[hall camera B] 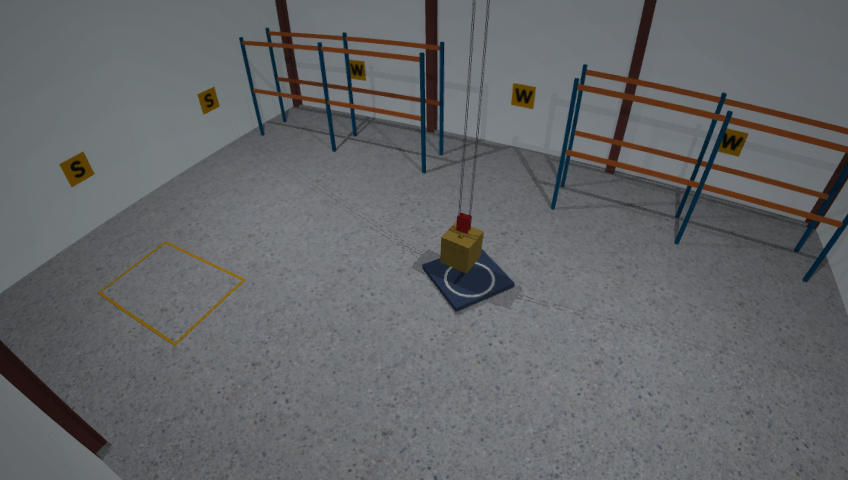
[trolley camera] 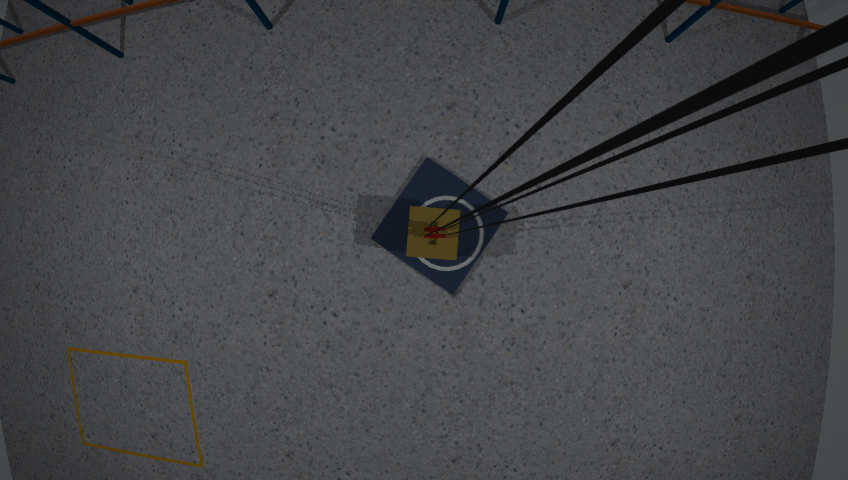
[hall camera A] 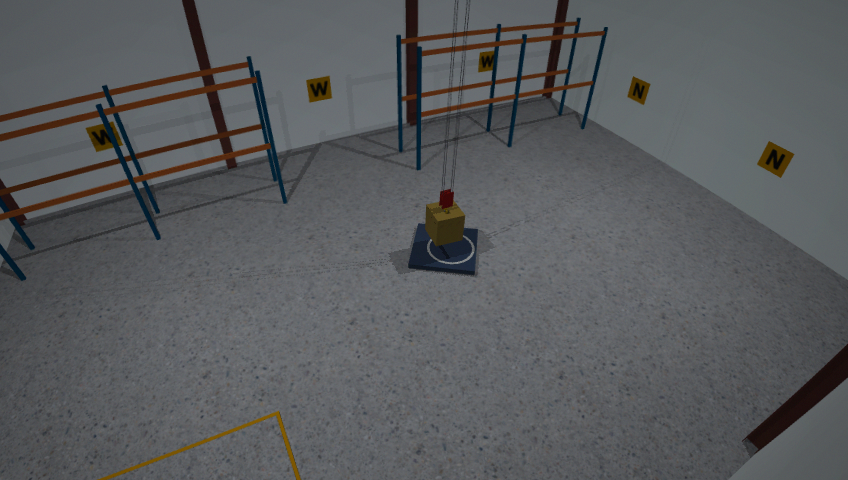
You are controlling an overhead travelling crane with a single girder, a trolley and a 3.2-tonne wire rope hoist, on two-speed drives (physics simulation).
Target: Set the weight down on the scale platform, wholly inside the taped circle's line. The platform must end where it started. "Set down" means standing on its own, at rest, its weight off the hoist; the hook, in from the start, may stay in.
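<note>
The weight, a yellow block (hall camera A: 446, 228) (hall camera B: 461, 252) (trolley camera: 449, 250), hangs upright from the red hook block (hall camera A: 446, 199) (hall camera B: 463, 223) (trolley camera: 434, 232), my gripper, which is engaged at its top. The hoist ropes run up at a slant. The weight is a little above the dark blue scale platform (hall camera A: 418, 259) (hall camera B: 502, 284) (trolley camera: 428, 178), with shadows to both sides. In the trolley view it covers the left part of the white taped circle (hall camera A: 450, 262) (hall camera B: 469, 296) (trolley camera: 482, 233) and reaches past its left edge. The small hook and eye are hard to make out.
A yellow outlined rectangle (hall camera A: 277, 412) (hall camera B: 175, 343) (trolley camera: 186, 361) is marked on the floor, away from the platform. Blue and orange racks stand along the W wall: one rack (hall camera A: 418, 107) (hall camera B: 703, 178) and another rack (hall camera A: 131, 178) (hall camera B: 423, 113).
</note>
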